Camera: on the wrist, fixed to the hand. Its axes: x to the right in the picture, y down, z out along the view.
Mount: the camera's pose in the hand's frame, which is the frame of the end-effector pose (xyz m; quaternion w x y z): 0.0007 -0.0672 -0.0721 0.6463 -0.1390 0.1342 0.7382
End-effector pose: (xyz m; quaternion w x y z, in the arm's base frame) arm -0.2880 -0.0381 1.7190 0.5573 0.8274 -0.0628 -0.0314
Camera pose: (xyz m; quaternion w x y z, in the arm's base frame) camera -0.2739 0.0529 1.6840 0.5068 0.4151 -0.5722 0.4934
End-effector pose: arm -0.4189 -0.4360 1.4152 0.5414 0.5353 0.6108 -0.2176
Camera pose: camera -0.5094 -0.3971 1.4165 0.5030 0.7508 0.1025 0.4158
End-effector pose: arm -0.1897 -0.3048 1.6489 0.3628 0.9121 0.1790 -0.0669
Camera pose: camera -0.2148 -0.2100 1.6583 0.3866 0.6802 -0.4996 0.3719
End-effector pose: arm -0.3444 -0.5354 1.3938 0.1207 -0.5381 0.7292 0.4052
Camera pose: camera -0.2666 -0.5941 1.4087 0.3938 -0.1194 -0.8284 -0.3801
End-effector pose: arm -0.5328 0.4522 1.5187 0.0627 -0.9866 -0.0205 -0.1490
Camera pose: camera -0.5571 0.5095 1.5951 0.0161 -0.6415 0.7442 -0.1853
